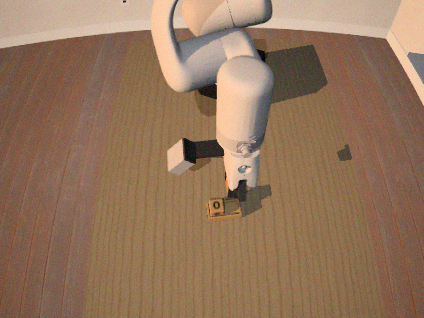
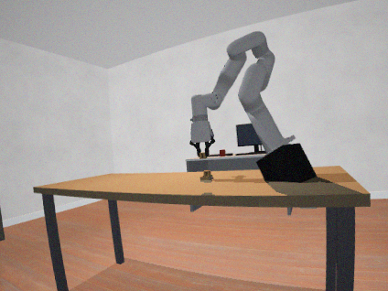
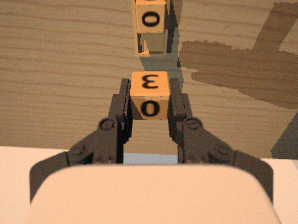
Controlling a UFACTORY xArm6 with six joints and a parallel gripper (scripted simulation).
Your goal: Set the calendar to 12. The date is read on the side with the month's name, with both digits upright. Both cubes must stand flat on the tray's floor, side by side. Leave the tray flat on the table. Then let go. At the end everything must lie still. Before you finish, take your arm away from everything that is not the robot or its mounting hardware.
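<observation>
The tray is 20 mm to the right of my hand and 130 mm below it. Also, from my hand: number cube: 10 mm below.
</observation>
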